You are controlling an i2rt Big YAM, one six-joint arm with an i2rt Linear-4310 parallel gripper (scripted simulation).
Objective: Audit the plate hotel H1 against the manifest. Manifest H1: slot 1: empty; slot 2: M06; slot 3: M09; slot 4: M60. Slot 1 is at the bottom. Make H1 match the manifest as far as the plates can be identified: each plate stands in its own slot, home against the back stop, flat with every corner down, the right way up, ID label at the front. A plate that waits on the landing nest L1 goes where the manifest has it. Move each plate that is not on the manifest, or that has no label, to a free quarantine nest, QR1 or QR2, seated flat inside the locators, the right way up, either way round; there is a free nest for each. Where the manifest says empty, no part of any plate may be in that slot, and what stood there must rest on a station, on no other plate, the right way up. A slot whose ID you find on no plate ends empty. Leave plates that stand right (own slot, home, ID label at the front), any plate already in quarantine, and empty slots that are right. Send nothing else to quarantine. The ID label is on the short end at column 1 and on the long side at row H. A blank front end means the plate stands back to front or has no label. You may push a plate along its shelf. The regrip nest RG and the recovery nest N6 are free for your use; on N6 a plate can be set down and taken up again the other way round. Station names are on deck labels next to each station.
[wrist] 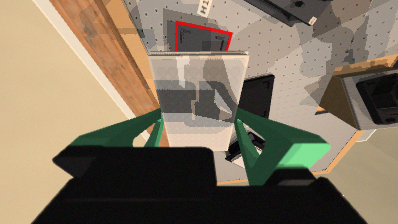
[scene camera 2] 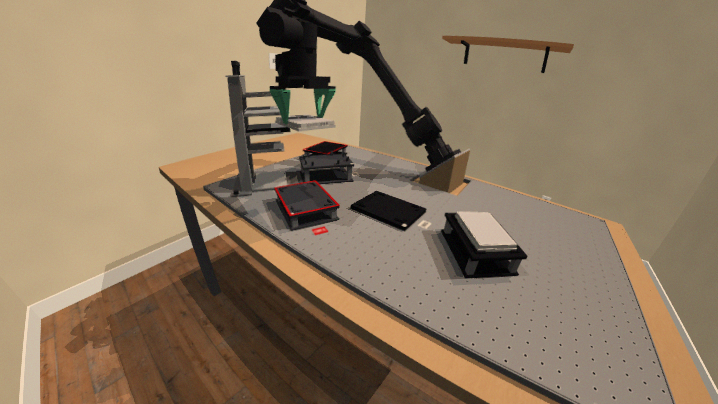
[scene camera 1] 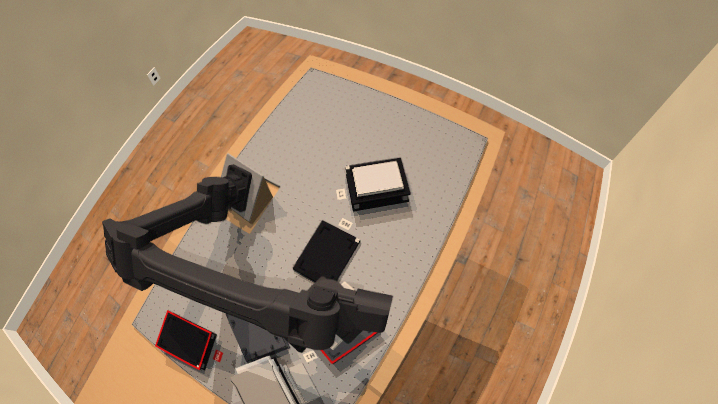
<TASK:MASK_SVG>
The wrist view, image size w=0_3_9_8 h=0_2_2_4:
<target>my gripper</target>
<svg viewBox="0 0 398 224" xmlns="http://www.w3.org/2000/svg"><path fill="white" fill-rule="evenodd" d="M31 223L368 224L328 178L319 177L316 179L309 170L315 162L330 150L331 145L317 134L252 114L240 108L237 108L234 126L249 186L217 186L214 153L210 148L159 147L164 120L161 109L158 108L144 115L80 135L52 159L52 162L74 178L69 179ZM243 123L264 138L265 146L261 154L258 153L251 142ZM155 123L144 147L133 147L133 140Z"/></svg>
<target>white plate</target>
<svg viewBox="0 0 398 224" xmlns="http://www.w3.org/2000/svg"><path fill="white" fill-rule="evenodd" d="M148 52L149 56L147 57L170 147L207 147L212 151L228 151L250 56L248 55L249 51Z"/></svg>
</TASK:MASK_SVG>
